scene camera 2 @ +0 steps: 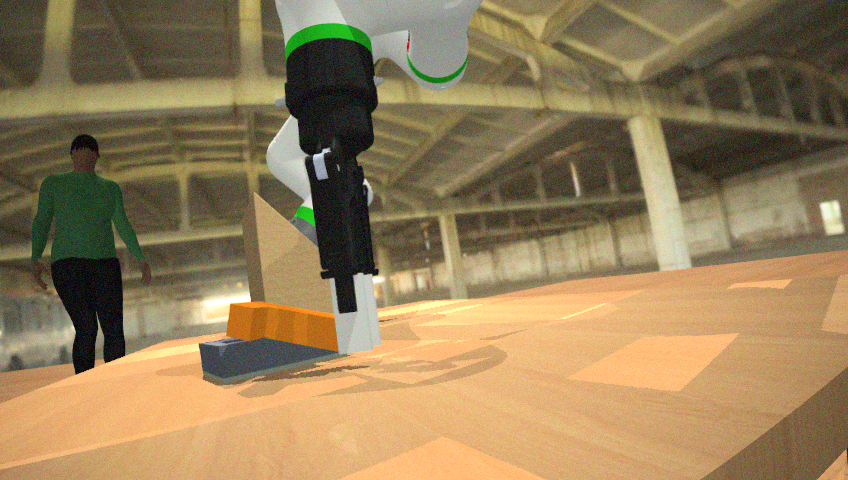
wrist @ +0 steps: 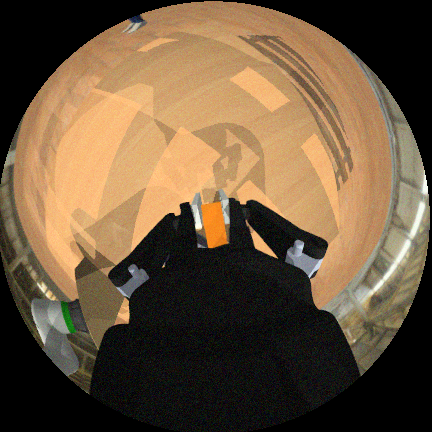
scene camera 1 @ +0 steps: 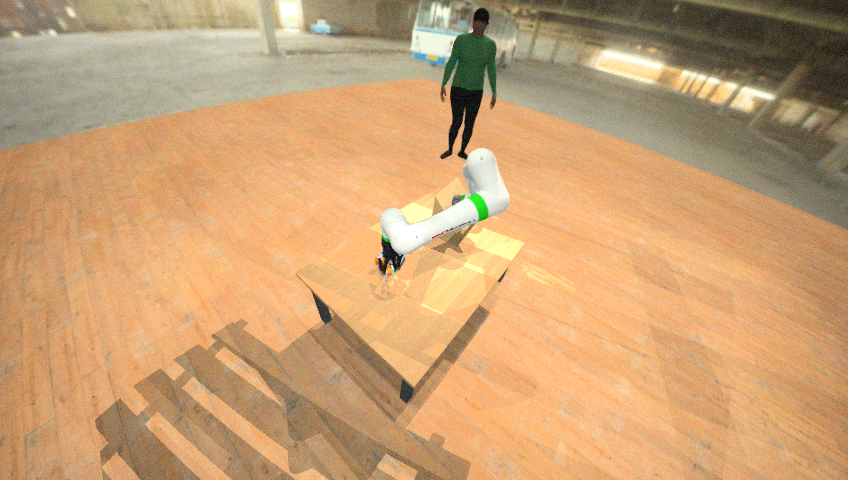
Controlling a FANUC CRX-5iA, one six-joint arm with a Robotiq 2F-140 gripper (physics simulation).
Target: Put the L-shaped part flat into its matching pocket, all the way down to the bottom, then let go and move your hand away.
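Frame: origin at the arm's base, x left, y back, z up, level; metres.
Seen in the pictures: gripper, fingertip midpoint: (scene camera 2: 361, 349) (wrist: 209, 198) (scene camera 1: 388, 276); arm's base at its link origin: (scene camera 2: 296, 252) (wrist: 83, 316).
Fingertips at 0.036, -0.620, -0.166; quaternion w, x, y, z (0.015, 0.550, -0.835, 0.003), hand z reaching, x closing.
Note:
Offsets run from my fingertips to a thing's top centre, as dx, dy, dz. Level surfaces: height alone.
The orange L-shaped part @[-0.057, +0.009, +0.060] (scene camera 2: 285, 325) (wrist: 215, 225) is between the fingers of my gripper (scene camera 1: 389, 275) (scene camera 2: 358, 342) (wrist: 209, 198), which is shut on it and points down, its tips close above the table. In scene camera 2 a dark blue-grey block @[-0.087, +0.091, +0.022] (scene camera 2: 252, 359) lies on the table, left of the fingertips. The part lies across its top and hides some of its right side. The part's left end stands above the rim. Most of the pocket is hidden, so I cannot tell whether the part is inside it. The block is too small or hidden in the other views.
The wooden table @[dz -0.014] (scene camera 1: 410, 339) (scene camera 2: 416, 416) carries an upright wooden panel (scene camera 2: 285, 267) (wrist: 100, 295) behind the block, near the arm's base. A person in green (scene camera 1: 470, 65) (scene camera 2: 83, 208) stands on the floor beyond the table. Part of another figure (wrist: 134, 24) shows at the wrist view's top edge.

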